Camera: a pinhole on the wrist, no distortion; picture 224 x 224 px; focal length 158.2 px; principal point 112.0 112.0 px. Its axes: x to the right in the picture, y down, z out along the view. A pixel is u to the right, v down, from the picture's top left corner.
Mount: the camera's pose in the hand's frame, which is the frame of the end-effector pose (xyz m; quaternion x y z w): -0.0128 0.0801 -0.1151 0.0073 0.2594 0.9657 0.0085
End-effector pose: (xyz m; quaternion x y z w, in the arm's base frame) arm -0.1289 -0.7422 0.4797 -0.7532 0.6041 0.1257 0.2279
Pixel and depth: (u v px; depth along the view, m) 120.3 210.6 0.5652
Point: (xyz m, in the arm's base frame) -0.1473 -0.4482 0.0092
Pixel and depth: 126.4 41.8 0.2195
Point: -0.3990 -0.7515 0.4172
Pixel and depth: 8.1 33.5 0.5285
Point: -0.5745 -1.0295 0.0309
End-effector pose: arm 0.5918 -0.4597 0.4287 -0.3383 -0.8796 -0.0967 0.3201
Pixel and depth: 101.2 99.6 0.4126
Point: 0.6728 -0.1236 0.2538
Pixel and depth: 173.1 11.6 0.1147
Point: 0.7806 -0.3570 0.4257
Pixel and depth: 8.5 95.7 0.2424
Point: 0.6110 -0.1828 0.4505
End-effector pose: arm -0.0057 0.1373 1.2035 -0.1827 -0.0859 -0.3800 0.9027
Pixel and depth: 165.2 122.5 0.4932
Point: 0.0874 0.5735 1.3764
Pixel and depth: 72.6 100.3 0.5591
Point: 0.3663 0.4377 1.4582
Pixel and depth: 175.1 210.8 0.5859
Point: -0.1381 0.5625 1.6470
